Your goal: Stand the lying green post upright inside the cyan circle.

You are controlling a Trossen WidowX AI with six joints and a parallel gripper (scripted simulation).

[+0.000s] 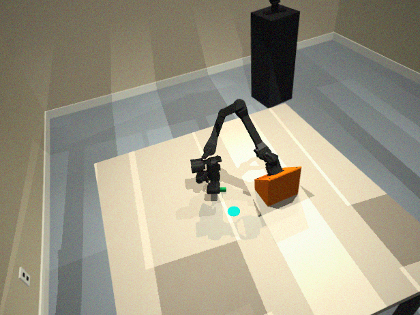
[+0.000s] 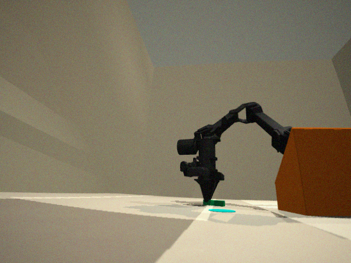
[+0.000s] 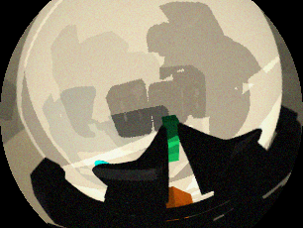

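The cyan circle lies 16 cm to the left of my gripper tip and 1 cm below it. The rest, counted from my gripper tip: green post 2 cm behind, 1 cm to the left.
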